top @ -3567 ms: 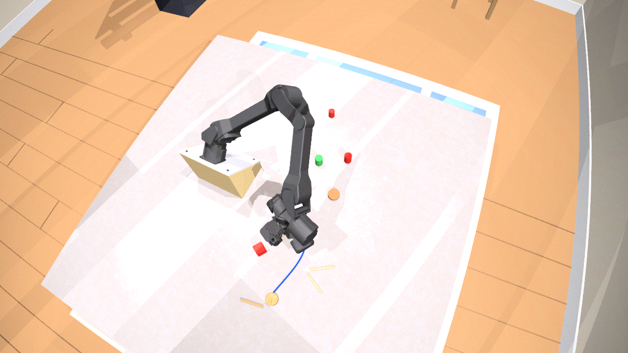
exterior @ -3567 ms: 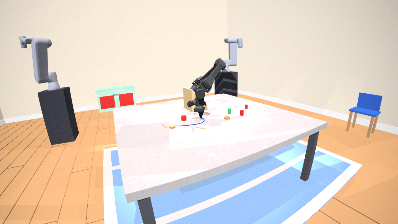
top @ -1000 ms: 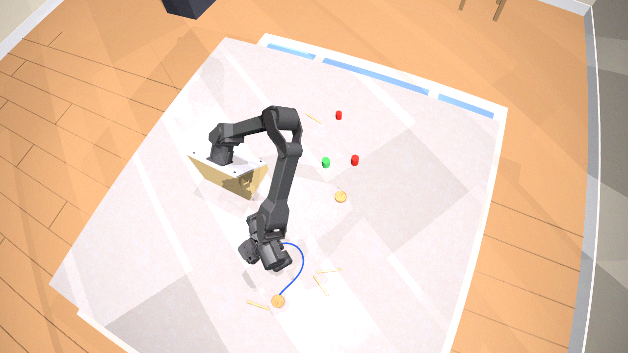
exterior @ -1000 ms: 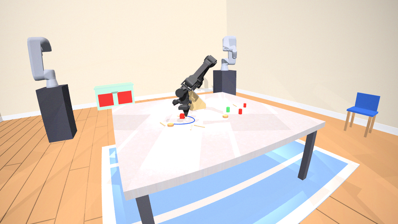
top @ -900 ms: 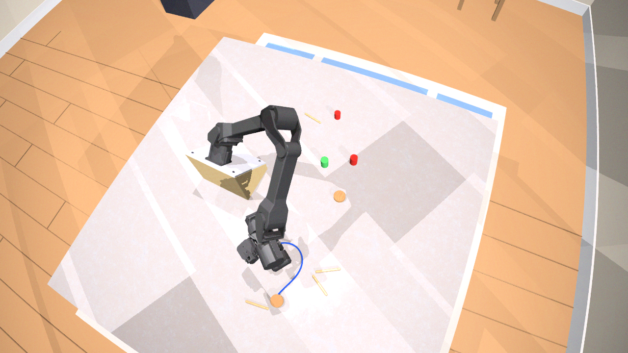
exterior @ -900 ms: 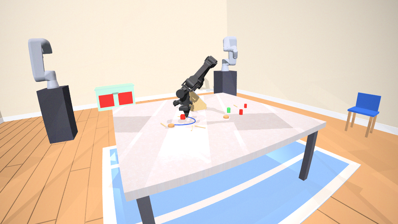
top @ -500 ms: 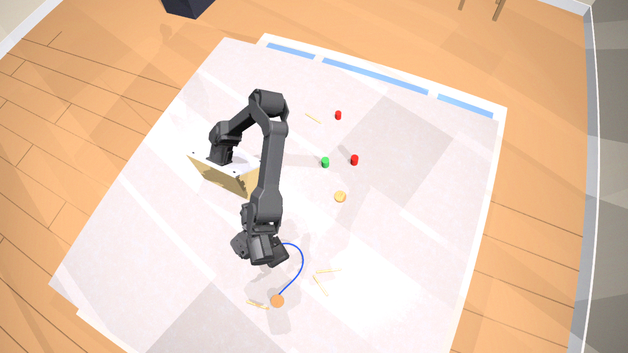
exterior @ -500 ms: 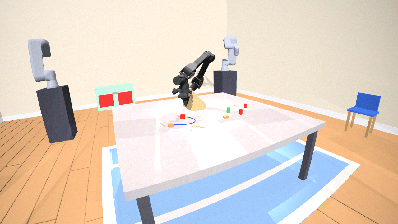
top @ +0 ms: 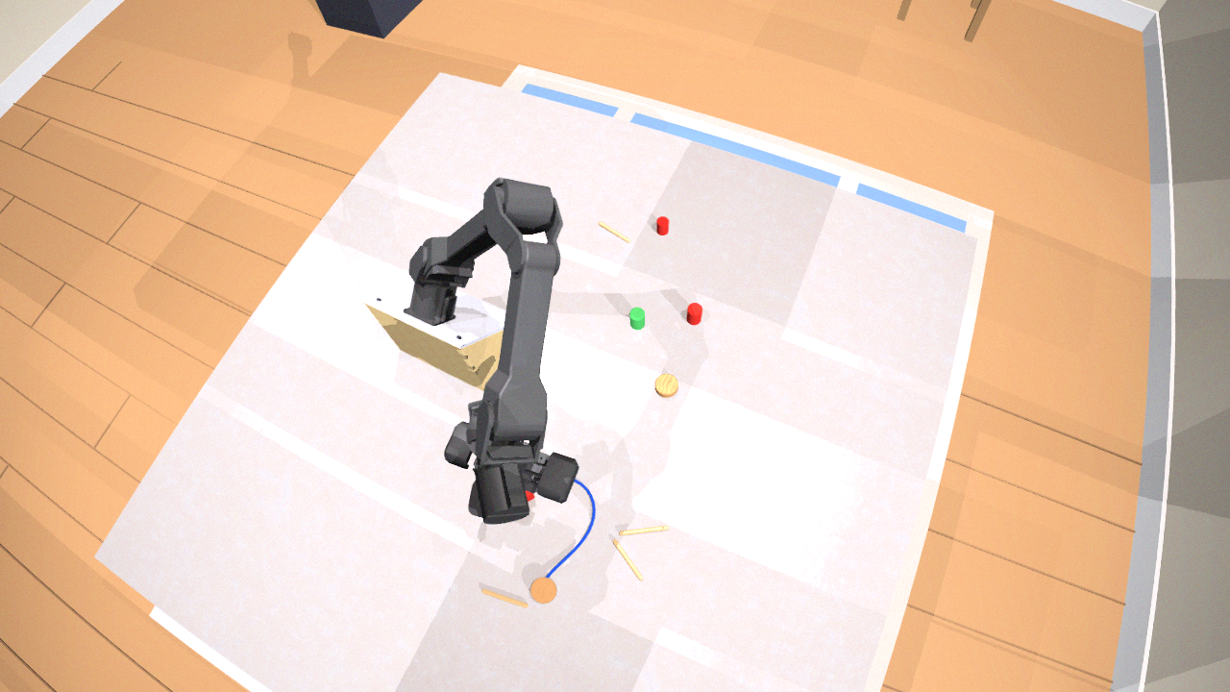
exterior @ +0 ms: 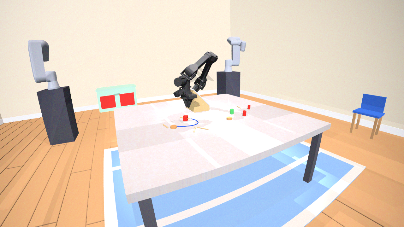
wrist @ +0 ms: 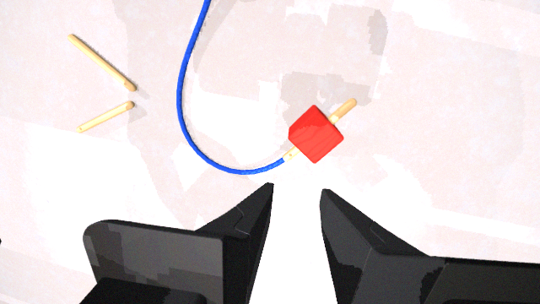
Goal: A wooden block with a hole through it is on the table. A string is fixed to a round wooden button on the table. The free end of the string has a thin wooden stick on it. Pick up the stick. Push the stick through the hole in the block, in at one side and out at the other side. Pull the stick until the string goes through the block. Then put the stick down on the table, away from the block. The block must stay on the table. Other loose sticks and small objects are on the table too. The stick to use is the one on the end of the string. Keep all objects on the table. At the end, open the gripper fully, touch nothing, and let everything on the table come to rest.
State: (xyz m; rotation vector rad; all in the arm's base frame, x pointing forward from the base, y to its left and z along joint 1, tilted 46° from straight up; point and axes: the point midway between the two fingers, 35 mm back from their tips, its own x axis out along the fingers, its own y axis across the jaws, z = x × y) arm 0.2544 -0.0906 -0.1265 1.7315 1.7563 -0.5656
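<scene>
The red cube is 10 mm behind my gripper tip, 10 mm to the right of it and 80 mm below it. The rest, counted from my gripper tip: green cylinder (20 mm ahead, 350 mm to the left, 70 mm below); round wooden button (90 mm ahead, 130 mm to the right, 90 mm below); thin wooden stick (10 mm behind, 80 mm below).
</scene>
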